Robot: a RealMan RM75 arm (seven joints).
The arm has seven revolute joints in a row. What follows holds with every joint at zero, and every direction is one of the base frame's.
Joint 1 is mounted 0.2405 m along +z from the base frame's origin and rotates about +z.
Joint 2 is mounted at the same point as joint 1 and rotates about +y.
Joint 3 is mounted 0.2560 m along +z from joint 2 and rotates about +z.
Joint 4 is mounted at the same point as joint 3 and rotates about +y.
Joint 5 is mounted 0.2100 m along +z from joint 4 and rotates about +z.
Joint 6 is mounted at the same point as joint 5 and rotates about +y.
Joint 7 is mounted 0.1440 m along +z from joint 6 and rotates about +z.
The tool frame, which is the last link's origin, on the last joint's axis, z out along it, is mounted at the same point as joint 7; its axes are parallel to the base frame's.
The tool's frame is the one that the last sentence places.
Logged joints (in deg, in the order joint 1, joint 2, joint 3, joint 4, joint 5, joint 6, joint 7), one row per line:
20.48 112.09 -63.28 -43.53 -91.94 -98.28 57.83
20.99 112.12 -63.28 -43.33 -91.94 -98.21 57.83
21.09 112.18 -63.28 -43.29 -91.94 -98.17 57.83
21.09 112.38 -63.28 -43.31 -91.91 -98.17 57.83
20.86 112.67 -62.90 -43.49 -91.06 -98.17 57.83
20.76 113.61 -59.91 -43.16 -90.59 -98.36 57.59
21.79 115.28 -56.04 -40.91 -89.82 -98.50 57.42
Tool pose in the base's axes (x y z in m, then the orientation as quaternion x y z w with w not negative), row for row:
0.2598 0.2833 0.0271 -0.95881 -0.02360 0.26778 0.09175
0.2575 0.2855 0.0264 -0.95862 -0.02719 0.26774 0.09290
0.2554 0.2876 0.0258 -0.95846 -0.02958 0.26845 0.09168
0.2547 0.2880 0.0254 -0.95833 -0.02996 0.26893 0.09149
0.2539 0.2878 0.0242 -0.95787 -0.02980 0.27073 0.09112
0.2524 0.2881 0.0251 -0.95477 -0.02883 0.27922 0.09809
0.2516 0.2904 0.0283 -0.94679 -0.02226 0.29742 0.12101
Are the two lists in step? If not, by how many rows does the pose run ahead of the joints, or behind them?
The pose runs 1 row behind the joints: the pose in row i belongs to the joints in row i - 1.
